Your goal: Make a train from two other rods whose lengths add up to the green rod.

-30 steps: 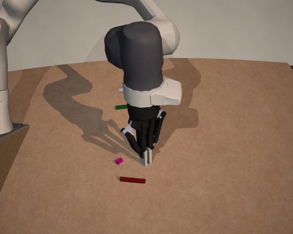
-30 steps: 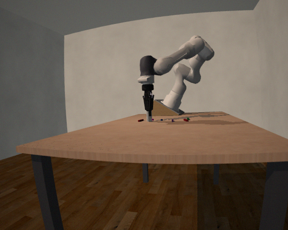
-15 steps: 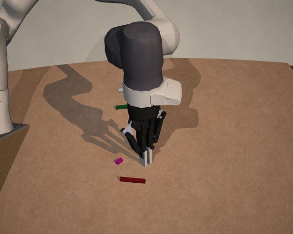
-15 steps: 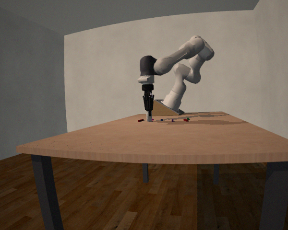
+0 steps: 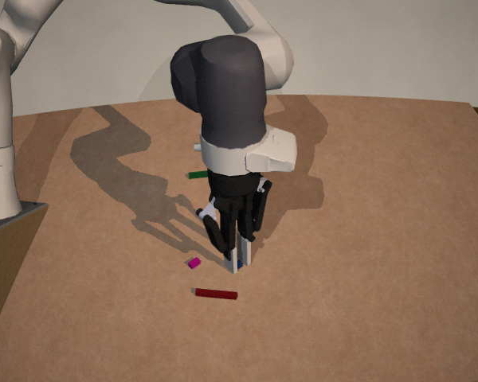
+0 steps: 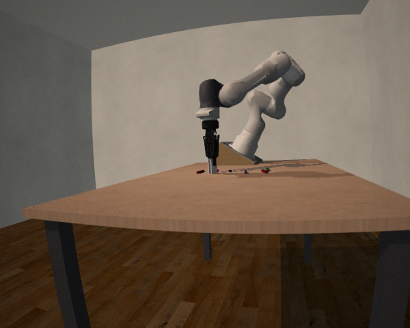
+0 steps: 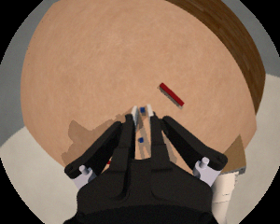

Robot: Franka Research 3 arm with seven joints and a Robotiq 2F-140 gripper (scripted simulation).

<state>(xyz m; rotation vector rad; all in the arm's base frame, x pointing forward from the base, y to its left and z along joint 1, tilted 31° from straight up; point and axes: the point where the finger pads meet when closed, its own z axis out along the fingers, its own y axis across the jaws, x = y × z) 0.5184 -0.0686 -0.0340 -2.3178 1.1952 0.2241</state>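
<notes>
Now: the magenta rod 80 mm behind my hand and 30 mm below it. From my hand the other things lie so: purple rod 150 mm to the left, 30 mm below, 20 mm ahead; green rod 240 mm to the left, 60 mm behind, 30 mm below.
</notes>
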